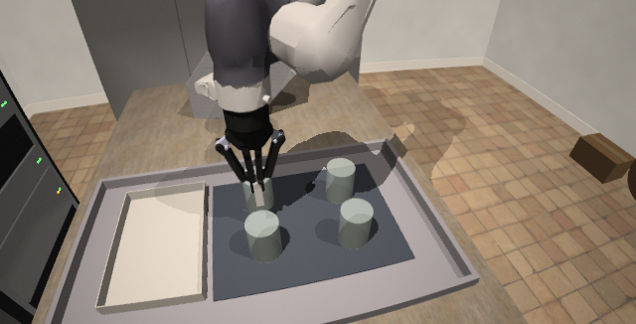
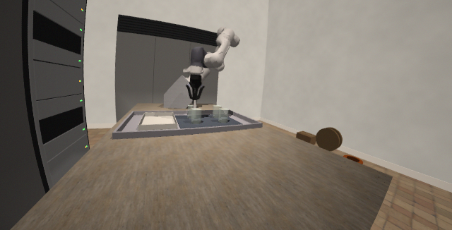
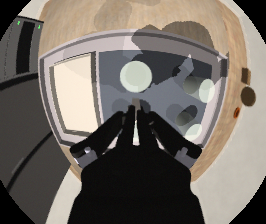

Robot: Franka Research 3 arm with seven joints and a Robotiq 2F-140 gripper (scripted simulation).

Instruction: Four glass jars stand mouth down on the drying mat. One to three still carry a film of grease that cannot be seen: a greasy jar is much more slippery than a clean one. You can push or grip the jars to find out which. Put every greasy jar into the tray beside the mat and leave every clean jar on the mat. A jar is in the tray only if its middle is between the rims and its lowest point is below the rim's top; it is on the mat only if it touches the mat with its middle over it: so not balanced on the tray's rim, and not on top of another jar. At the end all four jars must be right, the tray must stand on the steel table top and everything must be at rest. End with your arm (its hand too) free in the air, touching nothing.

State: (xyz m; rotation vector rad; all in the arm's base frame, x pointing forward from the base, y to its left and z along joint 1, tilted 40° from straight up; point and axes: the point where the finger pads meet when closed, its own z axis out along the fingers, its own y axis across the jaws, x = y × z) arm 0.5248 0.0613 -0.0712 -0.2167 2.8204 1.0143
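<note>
My hand is 11 cm above the rimmed steel table top, 3 cm short of it and 1 cm to the left of it. From my hand the other things lie so: dark drying mat 11 cm below, 9 cm to the left; cream tray 22 cm to the right, 10 cm below, 5 cm ahead.
</note>
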